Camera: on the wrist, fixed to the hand. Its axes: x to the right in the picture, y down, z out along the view.
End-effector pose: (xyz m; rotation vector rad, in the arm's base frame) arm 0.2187 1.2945 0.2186 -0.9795 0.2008 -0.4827
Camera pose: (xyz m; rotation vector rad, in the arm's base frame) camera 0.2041 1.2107 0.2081 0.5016 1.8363 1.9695
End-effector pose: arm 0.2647 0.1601 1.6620 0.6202 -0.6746 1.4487
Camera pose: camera 0.3022 0.2314 1.6328 1.0245 0.1832 -1.6571
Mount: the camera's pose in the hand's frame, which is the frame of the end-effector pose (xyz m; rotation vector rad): 0.0267 -0.0344 -0.0738 -0.0865 -0.7877 -3.0144
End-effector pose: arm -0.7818 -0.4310 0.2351 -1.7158 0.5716 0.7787
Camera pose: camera -0.7239 -0.4924 0.2499 -0.4496 -2.1792 -0.8759
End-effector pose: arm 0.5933 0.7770 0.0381 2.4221 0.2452 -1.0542
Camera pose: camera 0.6470 0.8428 0.0496 0.4722 -2.1193 1.2077
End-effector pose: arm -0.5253 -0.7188 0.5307 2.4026 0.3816 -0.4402
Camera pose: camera -0.4985 -0.6410 0.5545 0.5369 -2.4031 1.6224
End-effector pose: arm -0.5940 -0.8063 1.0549 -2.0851 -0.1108 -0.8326
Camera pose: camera -0.6243 -0.8461 1.1245 0.1650 2.3533 0.5482
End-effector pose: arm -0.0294 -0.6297 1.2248 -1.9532 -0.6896 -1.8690
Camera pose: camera -0.1094 -0.6402 1.2537 -0.1224 1.5396 0.0219
